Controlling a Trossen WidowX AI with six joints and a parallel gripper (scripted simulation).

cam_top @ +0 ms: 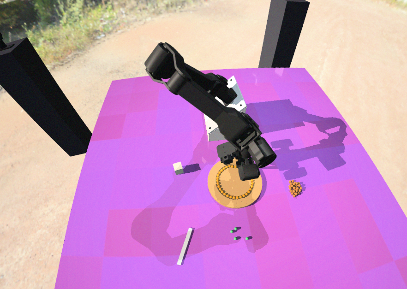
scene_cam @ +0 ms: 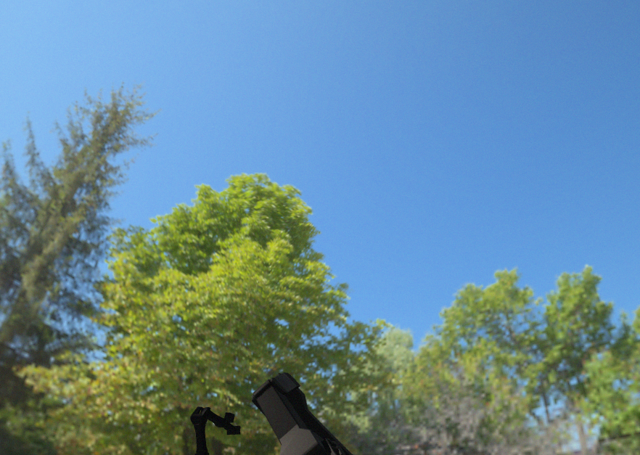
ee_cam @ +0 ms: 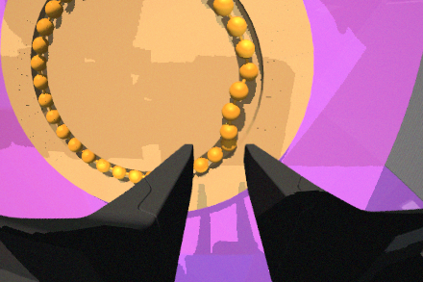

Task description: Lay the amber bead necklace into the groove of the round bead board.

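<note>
The round tan bead board is 4 cm ahead of my gripper tip, 3 cm to the right of it and 3 cm below it. From my gripper tip the other things lie so: small cream cube (22 cm to the right, 6 cm behind, 2 cm below); then white bar (26 cm to the right, 22 cm ahead, 3 cm below).
</note>
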